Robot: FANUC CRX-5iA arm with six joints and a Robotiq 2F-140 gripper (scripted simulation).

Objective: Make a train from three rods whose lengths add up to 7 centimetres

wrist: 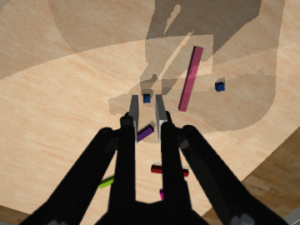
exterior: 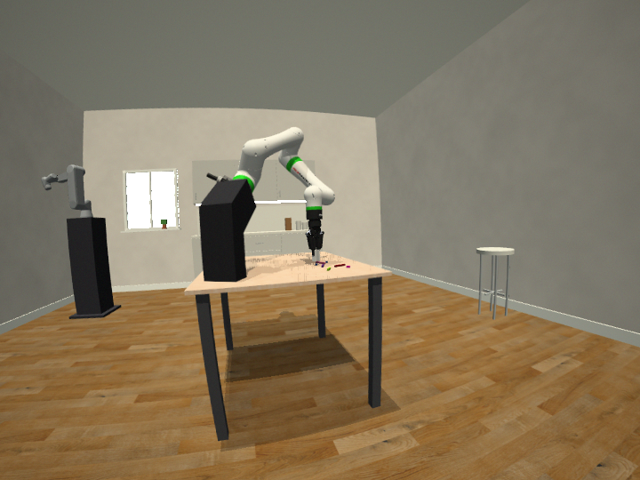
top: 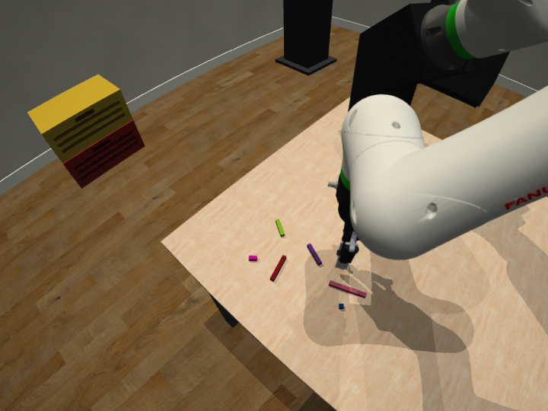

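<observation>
My gripper is now 5 cm above the blue cube. Also, from my hand: red rod 11 cm ahead, 10 cm to the right, 5 cm below; then pink rod 4 cm ahead, 5 cm to the left, 5 cm below; then purple rod 2 cm ahead, 7 cm to the right, 5 cm below.
</observation>
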